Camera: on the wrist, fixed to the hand. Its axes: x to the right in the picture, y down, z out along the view.
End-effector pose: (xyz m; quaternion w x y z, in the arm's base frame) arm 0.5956 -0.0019 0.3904 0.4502 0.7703 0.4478 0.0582
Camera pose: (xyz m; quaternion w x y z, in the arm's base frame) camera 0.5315 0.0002 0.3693 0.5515 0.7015 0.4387 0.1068
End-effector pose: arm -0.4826 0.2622 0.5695 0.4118 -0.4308 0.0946 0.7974
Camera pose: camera -0.4194 0.2713 0.5914 0.3586 -0.4755 -0.0176 0.8031
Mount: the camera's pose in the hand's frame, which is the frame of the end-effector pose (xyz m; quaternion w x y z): -0.0298 -0.0570 -0.0205 0.9913 -0.1313 -0.0080 -0.0078
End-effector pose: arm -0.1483 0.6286 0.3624 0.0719 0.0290 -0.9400 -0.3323
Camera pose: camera -0.1153 0.5746 0.3389 0.0650 0.0240 -0.8885 -0.4536
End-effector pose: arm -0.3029 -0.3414 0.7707 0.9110 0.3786 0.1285 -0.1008
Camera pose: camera -0.3504 -0.3637 0.7282 0.9530 0.2539 0.1363 -0.0932
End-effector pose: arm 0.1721 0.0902 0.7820 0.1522 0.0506 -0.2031 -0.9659
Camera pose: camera 0.1880 0.1415 0.7411 0.1484 0.0240 -0.0753 -0.9858
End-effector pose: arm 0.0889 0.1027 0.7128 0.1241 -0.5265 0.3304 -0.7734
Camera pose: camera 0.0918 0.1694 0.7229 0.0505 -0.5470 0.4240 -0.7201
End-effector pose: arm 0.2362 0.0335 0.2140 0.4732 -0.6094 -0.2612 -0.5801
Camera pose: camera 0.1717 0.0460 0.1987 0.3824 -0.6688 -0.1913 -0.6081
